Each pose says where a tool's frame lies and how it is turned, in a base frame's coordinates. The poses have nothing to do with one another.
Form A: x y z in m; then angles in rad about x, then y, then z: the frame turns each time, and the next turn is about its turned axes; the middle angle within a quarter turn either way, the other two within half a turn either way.
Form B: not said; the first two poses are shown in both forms.
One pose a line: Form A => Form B
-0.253 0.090 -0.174 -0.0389 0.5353 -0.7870 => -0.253 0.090 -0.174 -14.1 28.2 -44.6
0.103 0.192 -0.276 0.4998 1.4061 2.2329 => 0.103 0.192 -0.276 104.5 17.1 118.8
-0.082 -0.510 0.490 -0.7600 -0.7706 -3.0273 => -0.082 -0.510 0.490 53.0 -58.5 -137.2
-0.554 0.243 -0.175 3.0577 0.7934 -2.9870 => -0.554 0.243 -0.175 8.0 134.1 -1.3
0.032 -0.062 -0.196 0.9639 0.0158 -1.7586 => 0.032 -0.062 -0.196 39.1 48.7 -91.6
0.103 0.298 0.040 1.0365 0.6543 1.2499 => 0.103 0.298 0.040 73.0 -6.5 81.9
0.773 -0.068 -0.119 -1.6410 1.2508 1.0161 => 0.773 -0.068 -0.119 -41.5 81.6 -13.5
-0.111 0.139 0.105 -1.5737 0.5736 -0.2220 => -0.111 0.139 0.105 -90.7 16.0 -35.7
